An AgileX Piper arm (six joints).
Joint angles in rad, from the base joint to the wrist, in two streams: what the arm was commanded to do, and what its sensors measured. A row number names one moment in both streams.
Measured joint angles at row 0: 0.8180, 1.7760, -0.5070, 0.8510, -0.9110, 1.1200
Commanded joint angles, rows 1 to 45: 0.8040, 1.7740, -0.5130, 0.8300, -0.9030, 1.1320; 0.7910, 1.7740, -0.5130, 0.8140, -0.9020, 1.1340; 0.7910, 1.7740, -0.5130, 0.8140, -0.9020, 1.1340; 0.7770, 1.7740, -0.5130, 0.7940, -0.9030, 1.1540; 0.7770, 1.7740, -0.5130, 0.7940, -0.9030, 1.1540; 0.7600, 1.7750, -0.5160, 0.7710, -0.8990, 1.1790; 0.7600, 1.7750, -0.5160, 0.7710, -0.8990, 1.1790; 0.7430, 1.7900, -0.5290, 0.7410, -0.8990, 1.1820; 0.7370, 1.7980, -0.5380, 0.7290, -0.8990, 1.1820; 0.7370, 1.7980, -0.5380, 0.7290, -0.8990, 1.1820; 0.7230, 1.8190, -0.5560, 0.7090, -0.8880, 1.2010; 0.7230, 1.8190, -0.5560, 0.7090, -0.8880, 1.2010; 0.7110, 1.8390, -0.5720, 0.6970, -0.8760, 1.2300; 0.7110, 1.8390, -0.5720, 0.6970, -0.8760, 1.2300; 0.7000, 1.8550, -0.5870, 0.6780, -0.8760, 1.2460; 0.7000, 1.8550, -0.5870, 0.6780, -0.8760, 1.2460; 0.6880, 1.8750, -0.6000, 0.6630, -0.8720, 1.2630; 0.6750, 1.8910, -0.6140, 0.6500, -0.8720, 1.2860; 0.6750, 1.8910, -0.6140, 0.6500, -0.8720, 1.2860; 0.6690, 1.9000, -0.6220, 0.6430, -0.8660, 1.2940; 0.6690, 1.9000, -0.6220, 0.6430, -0.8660, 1.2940; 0.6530, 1.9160, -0.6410, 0.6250, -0.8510, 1.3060; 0.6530, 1.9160, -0.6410, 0.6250, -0.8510, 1.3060; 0.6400, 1.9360, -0.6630, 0.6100, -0.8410, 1.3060; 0.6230, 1.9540, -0.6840, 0.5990, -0.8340, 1.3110; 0.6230, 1.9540, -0.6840, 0.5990, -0.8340, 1.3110; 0.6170, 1.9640, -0.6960, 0.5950, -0.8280, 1.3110; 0.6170, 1.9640, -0.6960, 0.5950, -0.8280, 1.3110; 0.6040, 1.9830, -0.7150, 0.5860, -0.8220, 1.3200; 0.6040, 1.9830, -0.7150, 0.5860, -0.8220, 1.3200; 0.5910, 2.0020, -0.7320, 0.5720, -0.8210, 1.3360; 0.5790, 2.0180, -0.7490, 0.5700, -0.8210, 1.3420; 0.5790, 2.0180, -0.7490, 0.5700, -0.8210, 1.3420; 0.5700, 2.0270, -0.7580, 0.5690, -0.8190, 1.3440; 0.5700, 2.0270, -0.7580, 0.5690, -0.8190, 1.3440; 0.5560, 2.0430, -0.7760, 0.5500, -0.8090, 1.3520; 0.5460, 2.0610, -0.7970, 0.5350, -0.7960, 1.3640; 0.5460, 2.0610, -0.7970, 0.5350, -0.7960, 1.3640; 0.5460, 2.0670, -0.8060, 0.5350, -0.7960, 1.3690; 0.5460, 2.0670, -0.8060, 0.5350, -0.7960, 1.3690; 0.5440, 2.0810, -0.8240, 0.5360, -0.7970, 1.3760; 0.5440, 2.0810, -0.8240, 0.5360, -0.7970, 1.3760; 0.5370, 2.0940, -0.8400, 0.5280, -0.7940, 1.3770; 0.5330, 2.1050, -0.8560, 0.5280, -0.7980, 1.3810; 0.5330, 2.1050, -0.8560, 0.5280, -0.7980, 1.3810
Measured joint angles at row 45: 0.5440, 2.0920, -0.8300, 0.5430, -0.8050, 1.3720
